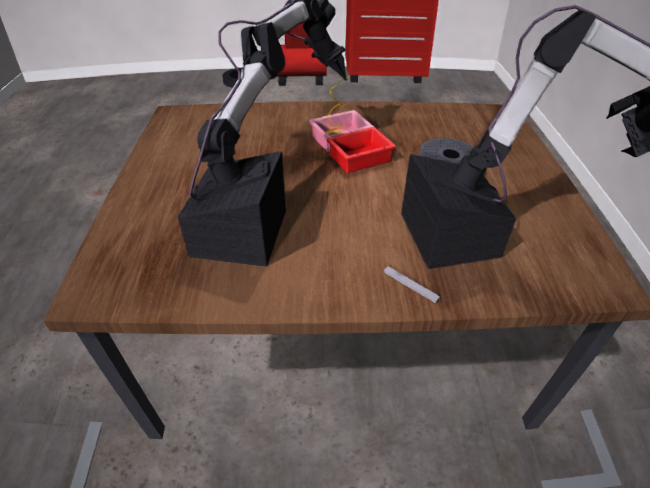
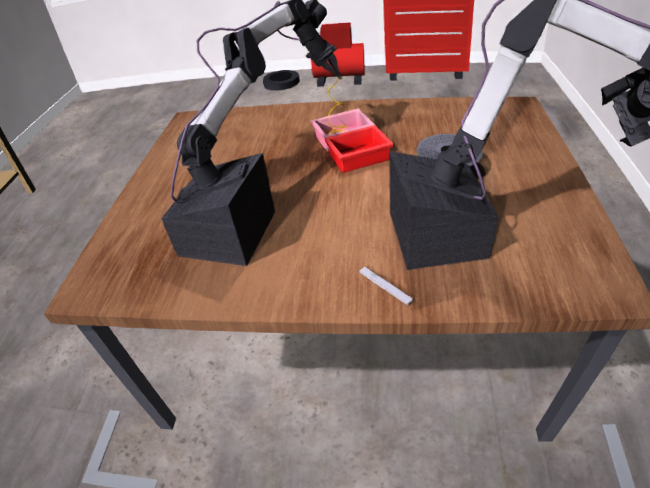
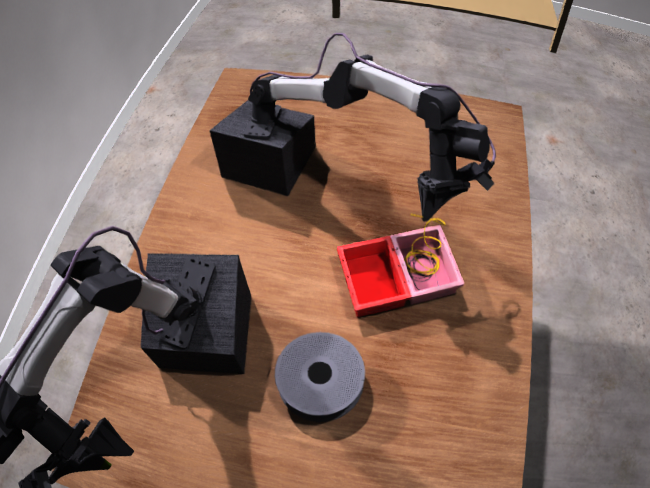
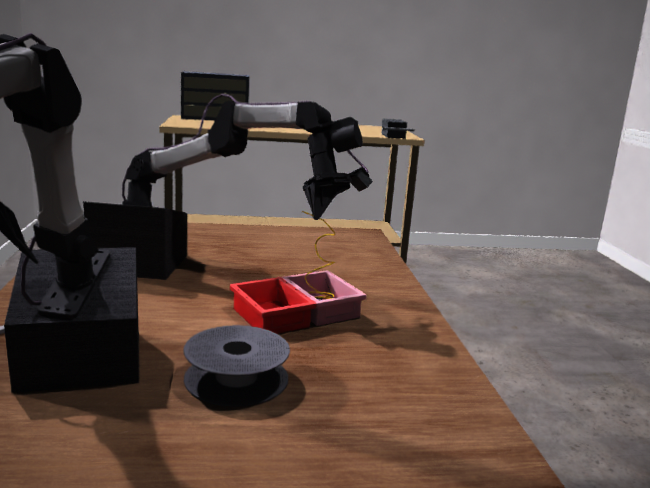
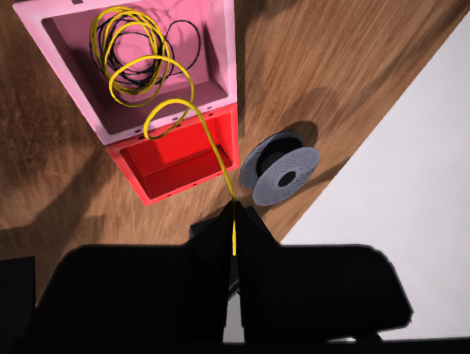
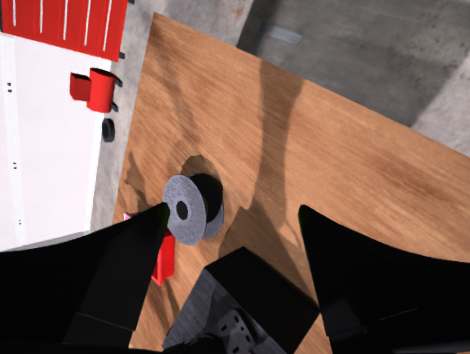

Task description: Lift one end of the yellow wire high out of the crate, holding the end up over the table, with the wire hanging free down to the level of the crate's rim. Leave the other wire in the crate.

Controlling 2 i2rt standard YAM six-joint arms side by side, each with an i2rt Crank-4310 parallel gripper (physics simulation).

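Frame: origin at the left arm's base, x up, y back, z right, level; centimetres.
Seen in the pictures: left gripper, between the fingertips: (image 1: 345, 79) (image 2: 340, 78) (image 3: 425, 220) (image 4: 316, 219) (image 5: 234, 204); right gripper, between the fingertips: (image 1: 616, 133) (image 2: 613, 121) (image 3: 121, 460) (image 4: 8, 289) (image 6: 233, 207); left arm's base, origin of its link: (image 1: 231, 182) (image 2: 212, 185) (image 3: 263, 122); right arm's base, origin of its link: (image 1: 462, 185) (image 2: 442, 182) (image 3: 188, 302) (image 4: 76, 282) (image 6: 214, 351).
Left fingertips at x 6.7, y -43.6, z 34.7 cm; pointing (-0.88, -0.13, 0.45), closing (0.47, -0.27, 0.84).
Note:
Pixels of each thing's top centre, then the offset from my left fingertips to it. "pt": a spot on its surface instead. Level surfaces: height alone.
- yellow wire, a spot on its surface: (image 5: 220, 161) pt dx -1.4, dy -2.9, dz -1.1 cm
- pink crate, centre of its top: (image 5: 160, 68) (image 4: 322, 285) (image 3: 427, 259) (image 2: 342, 122) (image 1: 341, 122) dx -17.0, dy -2.8, dz -0.7 cm
- black wire, a spot on its surface: (image 5: 199, 44) pt dx -22.9, dy -4.4, dz +5.8 cm
- red crate, centre of its top: (image 5: 187, 159) (image 4: 272, 293) (image 3: 373, 271) (image 2: 358, 140) (image 1: 361, 141) (image 6: 149, 254) dx -17.0, dy +10.4, dz +3.9 cm
- grey spool, centre of its top: (image 4: 237, 347) (image 3: 319, 372) (image 5: 287, 179) (image 6: 181, 210) (image 2: 449, 149) (image 1: 451, 153) dx -16.8, dy +20.4, dz +31.1 cm
- wooden table, height of its surface: dx -23.3 cm
- light bar, centre of its top: (image 2: 385, 284) (image 1: 411, 282) dx -22.3, dy +67.1, dz +6.6 cm
My left gripper (image 1: 345, 78) (image 2: 340, 77) (image 3: 426, 217) (image 4: 316, 217) (image 5: 234, 204) is shut on the yellow wire (image 4: 316, 245) (image 5: 220, 161) near one end, high above the pink crate (image 4: 337, 310) (image 5: 228, 30). A short tail sticks out past the fingertips. The wire hangs in loose, wavy loops from the fingers down past the crate's rim to a yellow coil lying in the crate. The black wire (image 5: 199, 44) lies coiled in the pink crate, partly under the yellow coil. My right gripper (image 1: 616, 132) (image 3: 120, 458) (image 6: 233, 207) is open and empty, far from the crate.
A red crate (image 3: 372, 278) (image 4: 275, 318) adjoins the pink one. A grey spool (image 3: 343, 367) (image 4: 204, 349) (image 6: 192, 227) stands on the wooden table (image 3: 446, 420). A light bar (image 1: 411, 284) (image 2: 385, 285) lies near the table's front edge. Both arms stand on black blocks (image 1: 225, 236) (image 1: 467, 241).

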